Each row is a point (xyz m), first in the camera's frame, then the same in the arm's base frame.
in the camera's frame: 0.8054 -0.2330 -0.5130
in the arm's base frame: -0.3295 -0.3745 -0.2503
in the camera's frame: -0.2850 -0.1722 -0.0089
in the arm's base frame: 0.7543 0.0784 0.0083
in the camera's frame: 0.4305 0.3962 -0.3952
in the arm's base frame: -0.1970 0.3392 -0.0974
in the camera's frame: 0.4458 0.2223 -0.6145
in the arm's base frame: -0.2712 0.1212 0.0624
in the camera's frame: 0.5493 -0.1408 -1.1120
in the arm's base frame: -0.5022 -0.3615 0.3844
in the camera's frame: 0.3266 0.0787 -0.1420
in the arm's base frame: 0.1320 0.1266 -0.2467
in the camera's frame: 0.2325 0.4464 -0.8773
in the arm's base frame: -0.3338 0.3251 0.4078
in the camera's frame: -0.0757 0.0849 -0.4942
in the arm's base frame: 0.2370 0.1535 0.2769
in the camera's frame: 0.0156 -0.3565 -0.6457
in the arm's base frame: 0.2353 -0.3192 0.3281
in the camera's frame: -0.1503 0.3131 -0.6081
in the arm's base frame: 0.1513 0.3603 0.4201
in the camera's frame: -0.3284 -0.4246 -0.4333
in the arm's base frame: 0.6370 -0.2459 0.3644
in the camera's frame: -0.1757 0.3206 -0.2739
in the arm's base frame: 0.3545 0.4514 0.1695
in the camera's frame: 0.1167 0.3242 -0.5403
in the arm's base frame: -0.0163 0.3182 0.2053
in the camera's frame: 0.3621 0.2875 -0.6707
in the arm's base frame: -0.2618 0.1907 0.1598
